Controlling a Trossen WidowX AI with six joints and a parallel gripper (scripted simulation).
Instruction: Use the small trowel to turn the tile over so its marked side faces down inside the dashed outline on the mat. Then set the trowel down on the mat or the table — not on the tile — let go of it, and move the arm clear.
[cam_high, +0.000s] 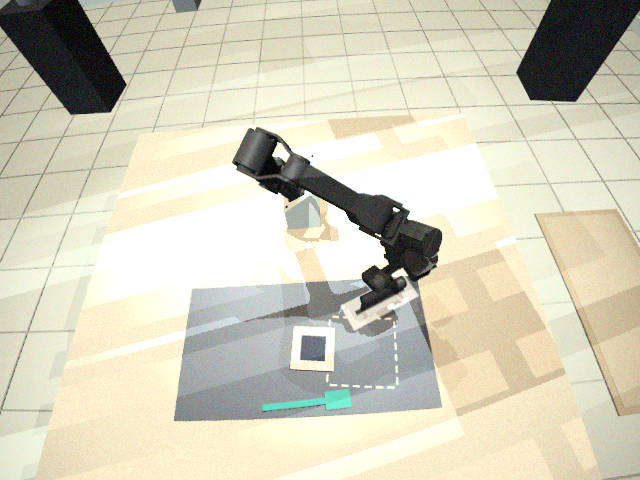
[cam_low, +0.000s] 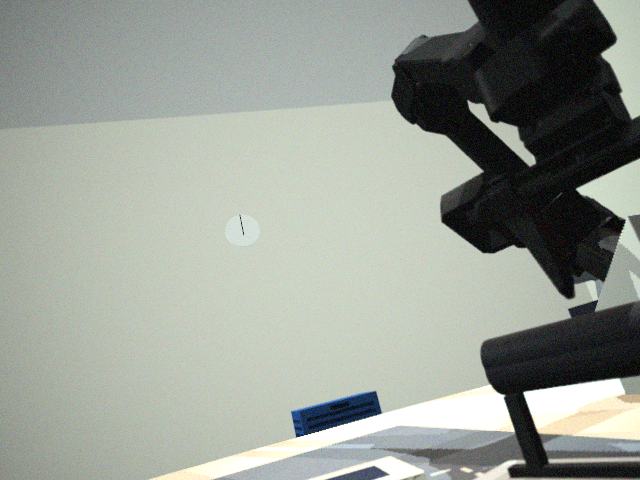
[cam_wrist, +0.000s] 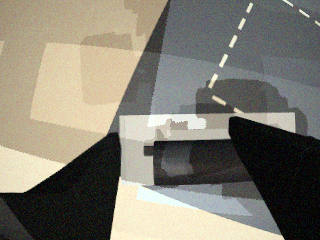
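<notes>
Right now my gripper tip is 10 mm past the trowel, 30 mm to the left of it and 60 mm above it. Round my gripper tip: grey mat 120 mm ahead, 250 mm to the right, 120 mm below; then arrow 260 mm ahead, 220 mm to the right, 100 mm below; then tile 130 mm ahead, 230 mm to the right, 100 mm below.
</notes>
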